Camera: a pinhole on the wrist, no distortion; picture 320 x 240 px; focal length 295.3 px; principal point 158.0 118.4 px. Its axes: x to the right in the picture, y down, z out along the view. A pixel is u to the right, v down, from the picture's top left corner.
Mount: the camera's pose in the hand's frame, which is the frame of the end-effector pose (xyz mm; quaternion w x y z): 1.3 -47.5 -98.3 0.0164 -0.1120 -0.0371 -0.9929
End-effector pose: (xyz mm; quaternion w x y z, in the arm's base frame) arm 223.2 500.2 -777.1 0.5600 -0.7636 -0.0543 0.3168
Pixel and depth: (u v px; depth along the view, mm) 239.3 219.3 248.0
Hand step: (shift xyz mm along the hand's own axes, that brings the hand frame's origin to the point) -6.9 -114.4 164.0
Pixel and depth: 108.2 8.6 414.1
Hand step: 154.6 139.7 277.9
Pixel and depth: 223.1 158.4 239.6
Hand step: 4.2 -62.6 148.7
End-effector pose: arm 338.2 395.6 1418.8 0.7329 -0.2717 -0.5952 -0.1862
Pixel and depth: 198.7 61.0 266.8
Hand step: 22.4 23.9 165.7
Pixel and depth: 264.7 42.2 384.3
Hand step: -53.1 77.7 299.4
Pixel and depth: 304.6 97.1 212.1
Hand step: -55.0 -18.4 130.4
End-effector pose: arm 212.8 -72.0 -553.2 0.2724 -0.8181 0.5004 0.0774
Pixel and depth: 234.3 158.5 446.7
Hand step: -9.9 -76.2 366.0
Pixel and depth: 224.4 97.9 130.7
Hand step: 1.2 -29.1 34.7
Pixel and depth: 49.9 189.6 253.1
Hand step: 150.1 -86.5 131.3
